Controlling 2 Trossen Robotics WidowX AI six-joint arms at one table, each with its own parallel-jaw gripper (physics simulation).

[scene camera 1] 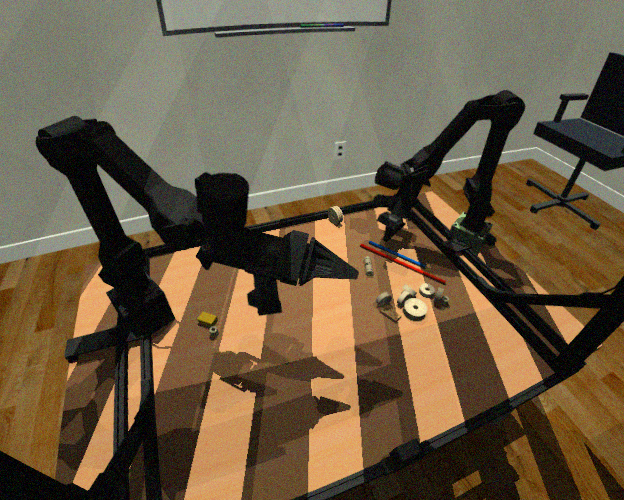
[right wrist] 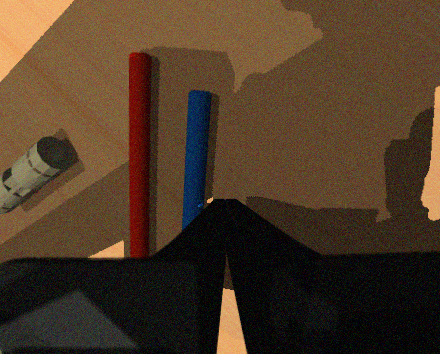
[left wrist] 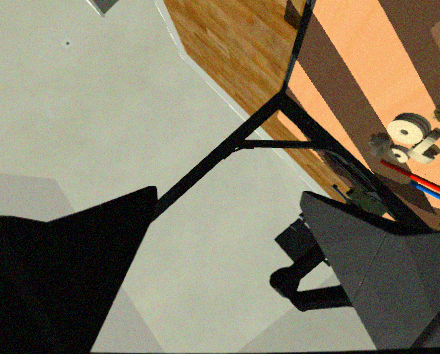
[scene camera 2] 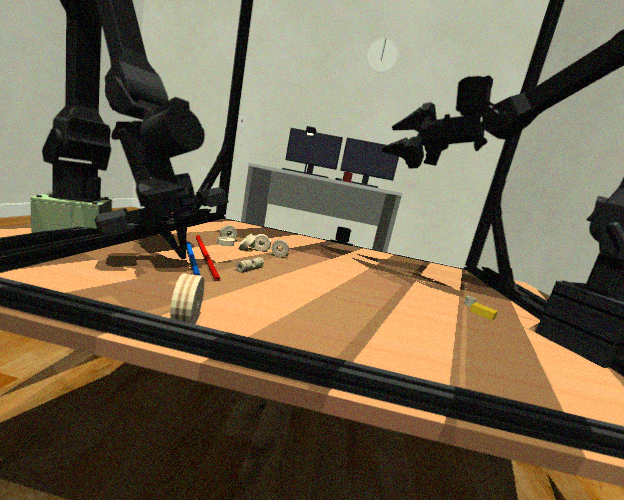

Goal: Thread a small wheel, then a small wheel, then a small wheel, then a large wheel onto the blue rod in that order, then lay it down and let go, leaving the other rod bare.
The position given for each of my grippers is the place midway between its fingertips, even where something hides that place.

Note:
My left gripper [scene camera 1: 351, 275] is open, holding nothing. My right gripper [scene camera 2: 183, 258] is shut and holds nothing. Also in view: a blue rod [right wrist: 199, 102].
My left gripper is seen too in the left wrist view [left wrist: 230, 195] and in scene camera 2 [scene camera 2: 387, 138]. My right gripper also shows in scene camera 1 [scene camera 1: 385, 241] and in the right wrist view [right wrist: 224, 210].

